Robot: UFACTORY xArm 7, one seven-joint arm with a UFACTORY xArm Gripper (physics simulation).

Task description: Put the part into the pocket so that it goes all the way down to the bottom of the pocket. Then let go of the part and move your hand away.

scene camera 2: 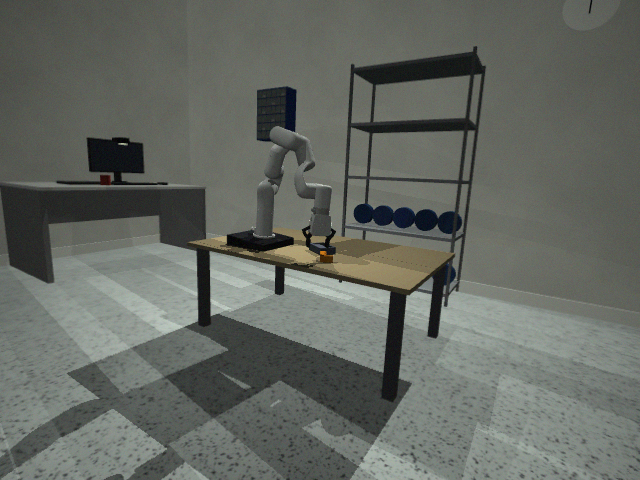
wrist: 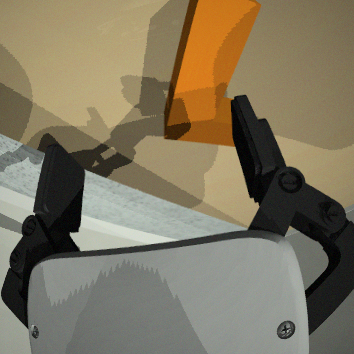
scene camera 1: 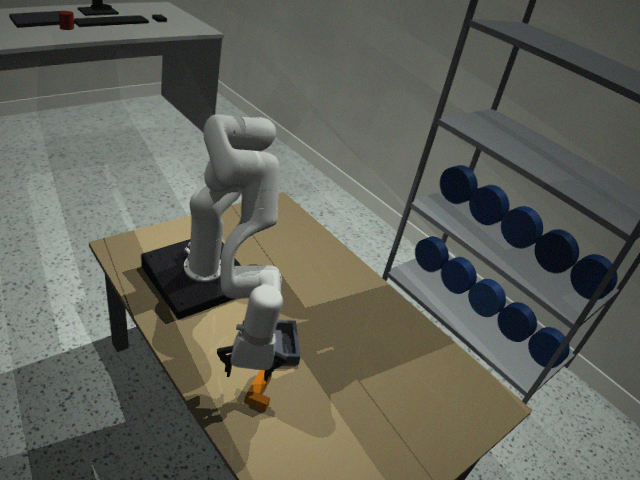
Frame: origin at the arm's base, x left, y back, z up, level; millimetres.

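Where they show: gripper, fingertip midpoint: [scene camera 2: 317,247] [wrist: 144,135] [scene camera 1: 247,374]; arm's base, origin of the base link: [scene camera 2: 264,235] [scene camera 1: 203,267].
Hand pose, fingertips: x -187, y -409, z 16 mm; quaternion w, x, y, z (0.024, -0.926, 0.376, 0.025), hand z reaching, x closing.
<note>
Things, the pixels of their centre, and the offset from my fingertips. Level surfaces: height alone.
- orange L-shaped part, body centre: [wrist: 222,72] [scene camera 1: 263,388] [scene camera 2: 326,256] dx +32, dy -36, dz -48 mm
- dark grey-blue block, body centre: [scene camera 1: 282,341] [scene camera 2: 322,248] dx +186, dy +48, dz -45 mm
- wooden table, its level: dz -63 mm
The orange L-shaped part [scene camera 1: 256,400] [scene camera 2: 326,258] [wrist: 207,55] lies on the table, in front of the pocket. The pocket is in a dark grey-blue block [scene camera 1: 295,338] [scene camera 2: 321,250]; the arm's hand partly hides it in scene camera 1. My gripper [scene camera 1: 248,376] [scene camera 2: 317,244] [wrist: 144,135] is open and empty, low above the table and close to the part. In the wrist view the part lies ahead of the fingers and toward the right one, which covers the end of its short leg.
The wooden table [scene camera 1: 413,403] [scene camera 2: 382,258] carries the arm's black base plate [scene camera 1: 180,304] [scene camera 2: 248,240] behind the block. A shelf rack [scene camera 1: 439,98] [scene camera 2: 348,155] with blue discs stands beyond the table. A desk [scene camera 1: 191,72] [scene camera 2: 25,222] stands farther back.
</note>
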